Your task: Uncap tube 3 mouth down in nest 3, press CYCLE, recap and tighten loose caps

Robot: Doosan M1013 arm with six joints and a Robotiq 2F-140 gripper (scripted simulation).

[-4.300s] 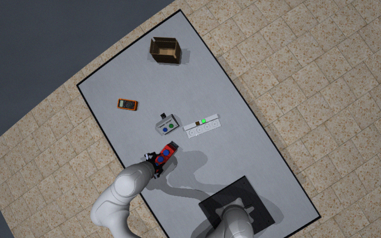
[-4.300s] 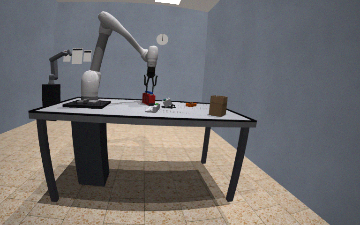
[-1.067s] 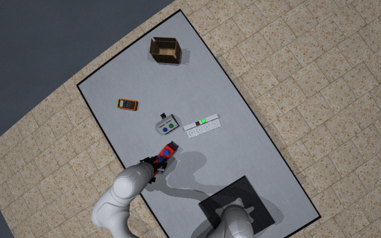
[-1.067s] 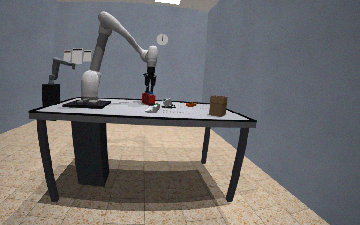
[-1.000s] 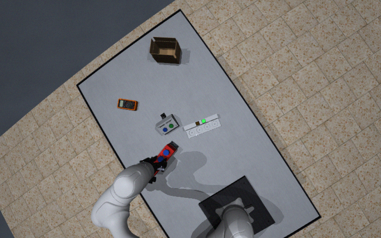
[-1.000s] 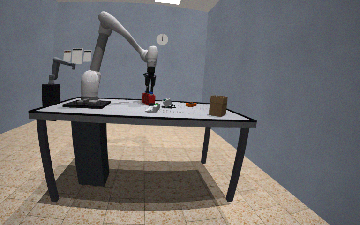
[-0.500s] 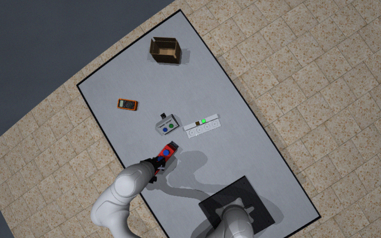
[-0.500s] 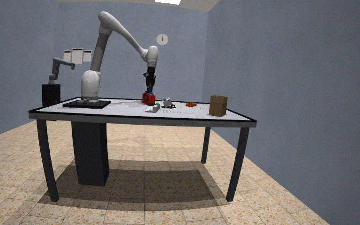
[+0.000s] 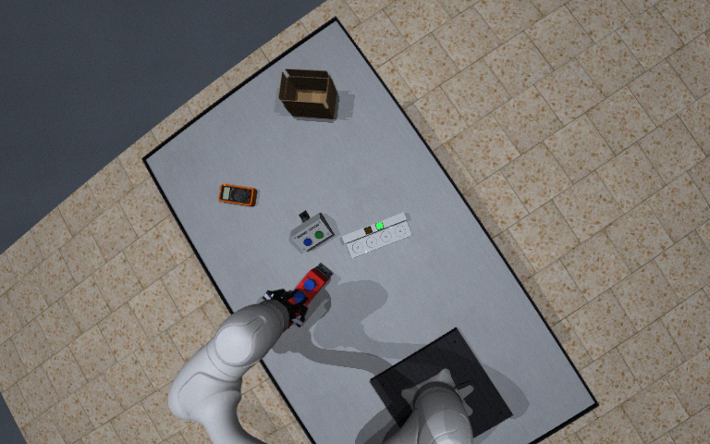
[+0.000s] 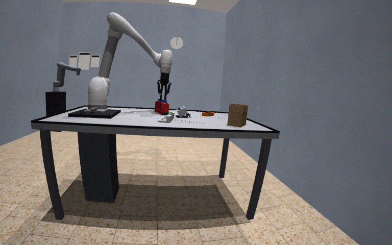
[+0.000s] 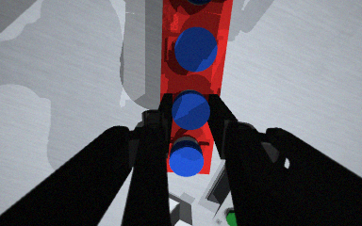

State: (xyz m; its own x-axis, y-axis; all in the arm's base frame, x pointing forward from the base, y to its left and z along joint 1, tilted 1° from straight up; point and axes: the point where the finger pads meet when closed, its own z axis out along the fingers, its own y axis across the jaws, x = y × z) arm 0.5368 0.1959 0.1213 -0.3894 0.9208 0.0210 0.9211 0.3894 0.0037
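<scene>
The blue cap is 30 mm below my hand. Round my hand: key housing: 160 mm ahead, 120 mm to the right, 90 mm below; then green ready key: 140 mm ahead, 140 mm to the right, 70 mm below; then blue cycle key: 140 mm ahead, 100 mm to the right, 70 mm below.
</scene>
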